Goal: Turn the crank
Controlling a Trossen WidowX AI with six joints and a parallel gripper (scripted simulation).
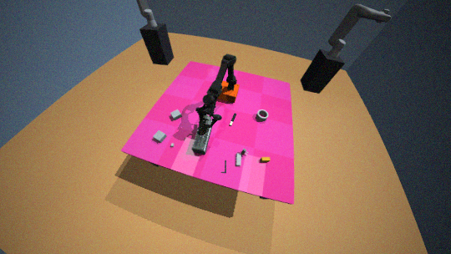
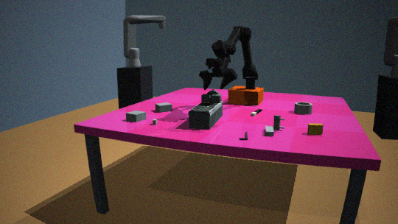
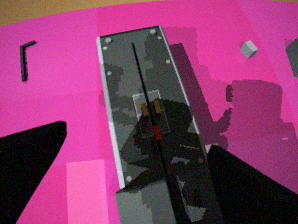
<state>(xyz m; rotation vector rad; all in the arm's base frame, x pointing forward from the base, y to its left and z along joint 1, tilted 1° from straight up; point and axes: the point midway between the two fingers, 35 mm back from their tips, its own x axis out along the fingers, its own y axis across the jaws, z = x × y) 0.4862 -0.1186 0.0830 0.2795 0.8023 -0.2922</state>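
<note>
Right now my gripper tip is 140 mm past the dark crank handle and 80 mm above it. The rest, counted from my gripper tip: small cube 230 mm to the right, 140 mm ahead, 130 mm below; then black-and-white stick 190 mm to the left, 180 mm behind, 140 mm below; then red pointer 60 mm below, 20 mm to the right, 10 mm ahead.
</note>
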